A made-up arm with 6 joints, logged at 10 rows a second.
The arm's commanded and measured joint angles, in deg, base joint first. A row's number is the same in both.
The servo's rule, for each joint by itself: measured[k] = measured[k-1] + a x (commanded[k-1-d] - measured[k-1]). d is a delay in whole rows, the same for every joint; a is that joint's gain. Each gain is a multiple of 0.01, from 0.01 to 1. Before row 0 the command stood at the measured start. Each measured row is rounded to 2 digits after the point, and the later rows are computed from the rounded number. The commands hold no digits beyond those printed.
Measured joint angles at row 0:
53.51, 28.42, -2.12, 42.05, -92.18, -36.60
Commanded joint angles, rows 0 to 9:
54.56, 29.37, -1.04, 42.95, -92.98, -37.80
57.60, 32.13, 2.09, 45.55, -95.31, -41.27
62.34, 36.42, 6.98, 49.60, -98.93, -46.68
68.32, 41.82, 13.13, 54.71, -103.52, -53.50
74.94, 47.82, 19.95, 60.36, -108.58, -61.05
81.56, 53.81, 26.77, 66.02, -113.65, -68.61
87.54, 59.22, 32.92, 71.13, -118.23, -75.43
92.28, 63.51, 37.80, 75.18, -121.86, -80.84
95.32, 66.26, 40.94, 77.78, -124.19, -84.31
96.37, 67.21, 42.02, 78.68, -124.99, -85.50
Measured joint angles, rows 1 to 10:
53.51, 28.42, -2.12, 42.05, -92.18, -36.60
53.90, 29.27, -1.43, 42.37, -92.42, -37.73
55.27, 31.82, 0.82, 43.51, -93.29, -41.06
57.89, 35.91, 4.76, 45.70, -94.98, -46.34
61.75, 41.17, 10.12, 48.94, -97.54, -53.07
66.63, 47.09, 16.41, 53.05, -100.85, -60.57
72.15, 53.07, 23.04, 57.72, -104.69, -68.13
77.84, 58.54, 29.36, 62.55, -108.75, -74.99
83.18, 62.96, 34.76, 67.10, -112.68, -80.49
87.67, 65.90, 38.72, 70.94, -116.13, -84.08
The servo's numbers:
d 1
a 0.37 0.89 0.64 0.36 0.30 0.94

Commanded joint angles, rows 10 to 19:
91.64, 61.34, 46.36, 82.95, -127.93, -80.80
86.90, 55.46, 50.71, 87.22, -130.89, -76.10
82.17, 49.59, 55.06, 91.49, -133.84, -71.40
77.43, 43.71, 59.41, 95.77, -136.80, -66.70
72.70, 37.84, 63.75, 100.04, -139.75, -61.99
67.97, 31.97, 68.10, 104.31, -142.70, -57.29
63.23, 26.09, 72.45, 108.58, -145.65, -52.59
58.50, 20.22, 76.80, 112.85, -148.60, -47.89
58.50, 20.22, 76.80, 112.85, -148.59, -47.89
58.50, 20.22, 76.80, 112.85, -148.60, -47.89
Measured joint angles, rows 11 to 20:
90.89, 67.07, 40.83, 73.73, -118.79, -85.41
91.17, 61.97, 44.37, 77.05, -121.53, -81.08
89.59, 56.18, 48.43, 80.71, -124.34, -76.40
86.84, 50.31, 52.67, 84.59, -127.19, -71.70
83.36, 44.44, 56.98, 88.61, -130.07, -67.00
79.42, 38.57, 61.31, 92.72, -132.97, -62.29
75.18, 32.70, 65.66, 96.89, -135.89, -57.59
70.76, 26.82, 70.01, 101.10, -138.82, -52.89
66.22, 20.95, 74.36, 105.33, -141.75, -48.19
63.36, 20.30, 75.92, 108.04, -143.80, -47.91

